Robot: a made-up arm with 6 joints.
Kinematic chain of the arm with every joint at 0, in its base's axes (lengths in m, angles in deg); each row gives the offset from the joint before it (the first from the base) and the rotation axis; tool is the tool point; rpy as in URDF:
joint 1: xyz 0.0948 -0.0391 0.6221 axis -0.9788 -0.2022 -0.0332
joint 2: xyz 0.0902 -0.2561 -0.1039 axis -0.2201 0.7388 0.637
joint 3: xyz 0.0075 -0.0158 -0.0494 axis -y
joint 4: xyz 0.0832 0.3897 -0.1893 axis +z
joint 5: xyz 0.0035 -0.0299 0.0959 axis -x
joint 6: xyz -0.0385 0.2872 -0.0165 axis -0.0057 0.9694 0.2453
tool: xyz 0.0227 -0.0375 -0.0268 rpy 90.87 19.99 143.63
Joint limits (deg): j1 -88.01..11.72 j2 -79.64..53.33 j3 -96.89..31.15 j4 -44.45..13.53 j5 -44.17..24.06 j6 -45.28..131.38
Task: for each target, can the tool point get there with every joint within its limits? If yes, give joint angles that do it. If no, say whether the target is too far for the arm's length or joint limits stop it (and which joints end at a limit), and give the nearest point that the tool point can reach.
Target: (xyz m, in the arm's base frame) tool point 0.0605 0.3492 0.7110
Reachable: yes | joints -50.74 13.96 6.98 7.01 -16.02 106.66
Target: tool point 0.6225 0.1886 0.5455
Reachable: yes | joints -11.62 -59.32 -61.68 -34.13 4.12 38.09
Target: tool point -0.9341 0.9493 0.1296
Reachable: no: too far | nearest point -0.2928 0.3034 0.4479 | short by 0.964 m
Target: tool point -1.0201 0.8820 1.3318
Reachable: no: too far | nearest point -0.2926 0.3099 0.7738 | short by 1.081 m
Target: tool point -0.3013 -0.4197 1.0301
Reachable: no: joint limits stop it (at a limit: joint 1, joint 2, joint 3, joint 4) | nearest point -0.2345 -0.1477 0.7721 | short by 0.381 m
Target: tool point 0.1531 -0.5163 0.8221
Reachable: no: joint limits stop it (at a limit: joint 2, joint 3, joint 4, joint 5) | nearest point 0.4256 -0.2876 0.7616 | short by 0.361 m
